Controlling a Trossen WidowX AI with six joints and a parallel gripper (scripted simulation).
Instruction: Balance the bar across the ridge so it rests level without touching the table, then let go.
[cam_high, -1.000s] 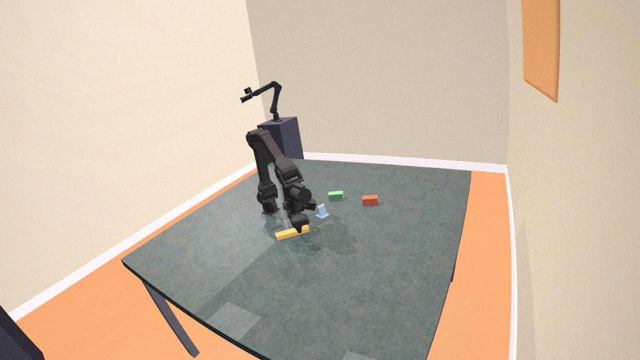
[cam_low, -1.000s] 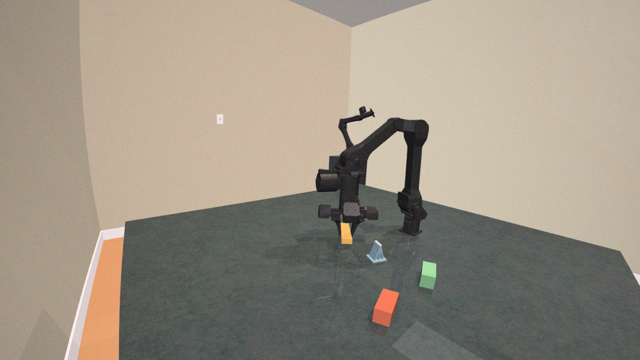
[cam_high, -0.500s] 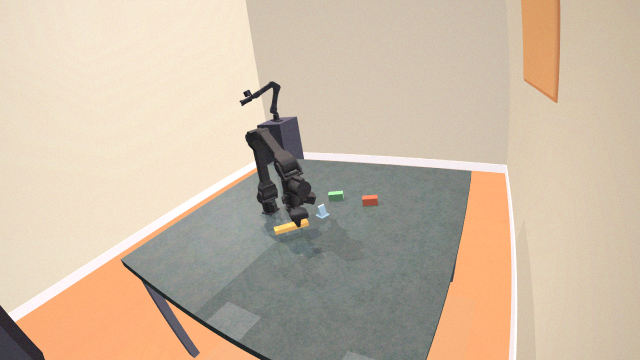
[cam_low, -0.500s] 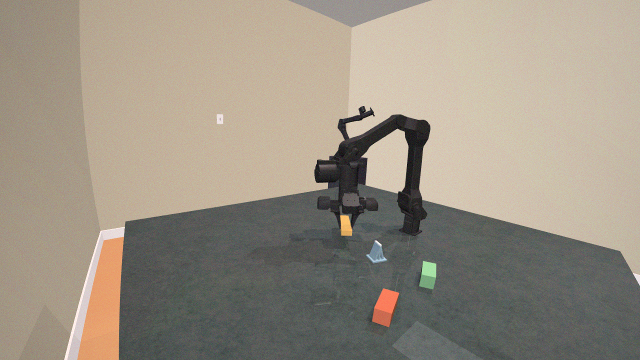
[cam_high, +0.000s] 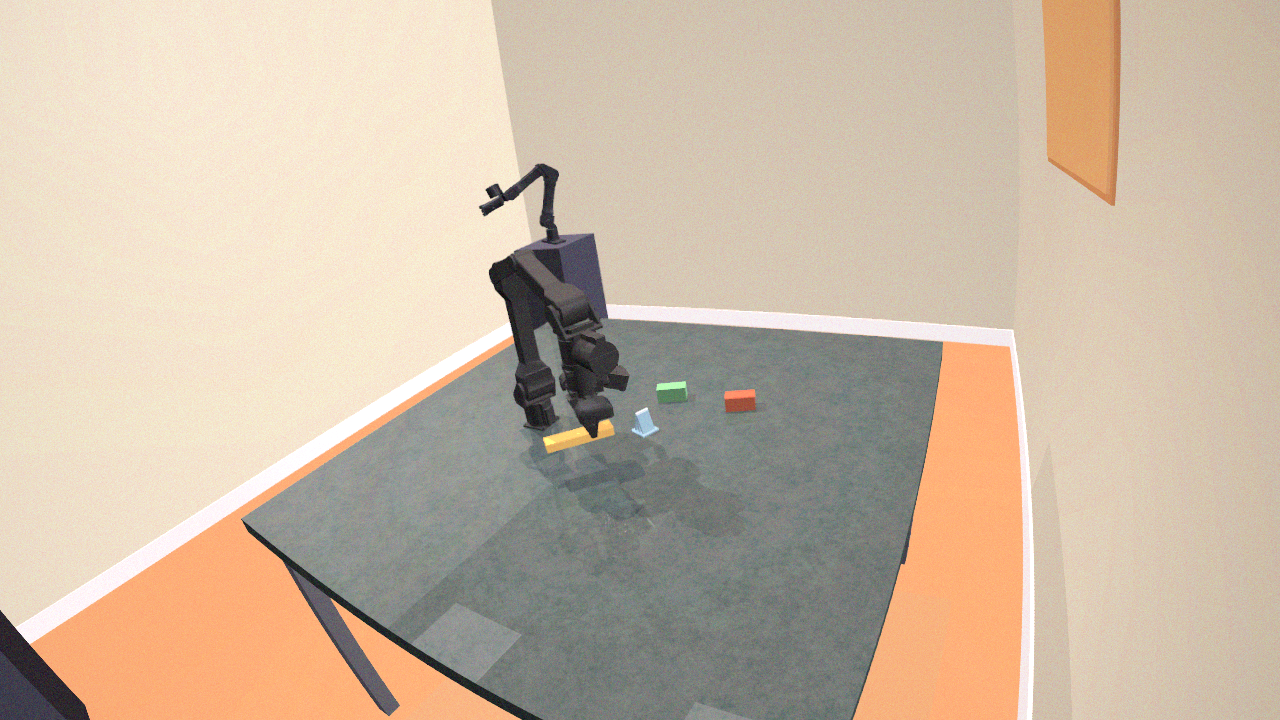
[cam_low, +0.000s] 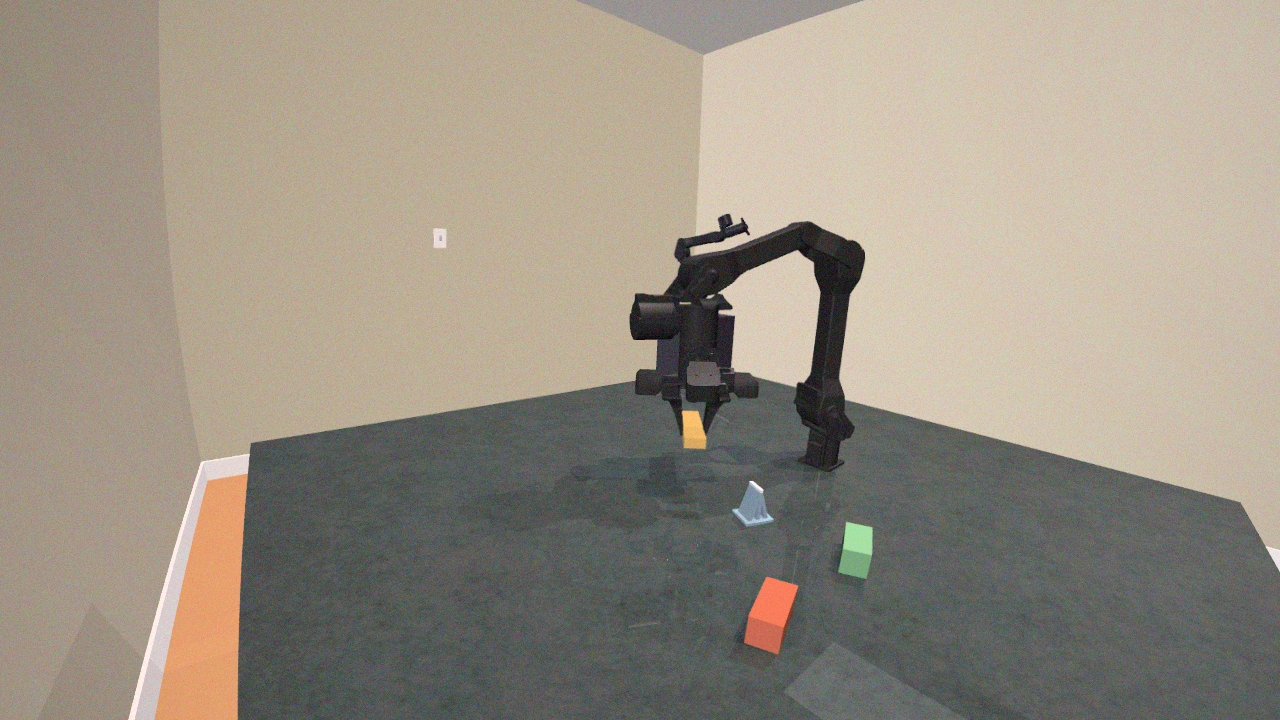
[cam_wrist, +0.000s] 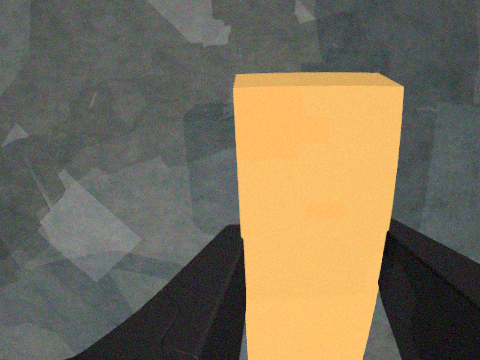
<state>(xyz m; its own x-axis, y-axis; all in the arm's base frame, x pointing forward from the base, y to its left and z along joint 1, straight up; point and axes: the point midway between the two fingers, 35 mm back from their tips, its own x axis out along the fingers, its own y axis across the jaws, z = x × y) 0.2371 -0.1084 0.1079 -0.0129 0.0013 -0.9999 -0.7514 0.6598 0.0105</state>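
Now: gripper tip 20 mm past the bar and 20 mm to the left of it. Round my gripper tip: red block: 180 mm ahead, 290 mm to the left, 60 mm below; then green block: 10 mm ahead, 300 mm to the left, 60 mm below.
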